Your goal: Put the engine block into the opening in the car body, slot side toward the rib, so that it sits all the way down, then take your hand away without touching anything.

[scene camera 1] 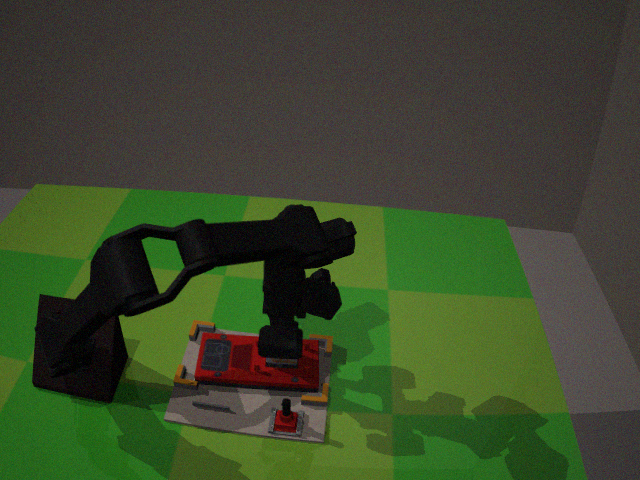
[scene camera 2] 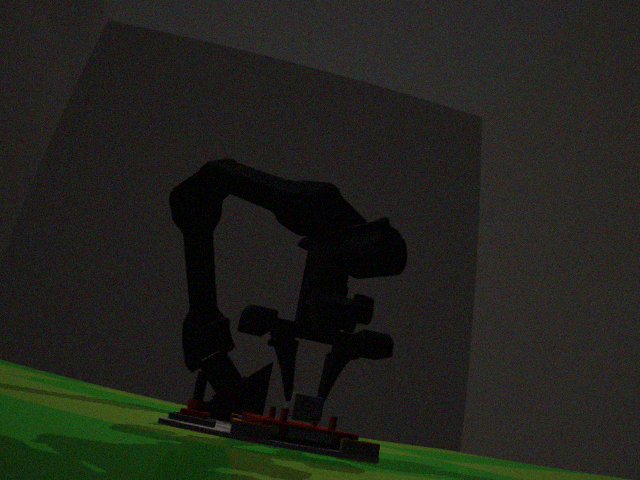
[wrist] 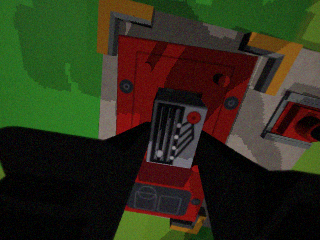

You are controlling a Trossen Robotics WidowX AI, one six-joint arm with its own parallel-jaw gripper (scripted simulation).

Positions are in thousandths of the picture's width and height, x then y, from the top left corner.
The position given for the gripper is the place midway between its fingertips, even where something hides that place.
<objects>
gripper: scene camera 1 440,728; scene camera 2 474,843; wrist 542,548
</objects>
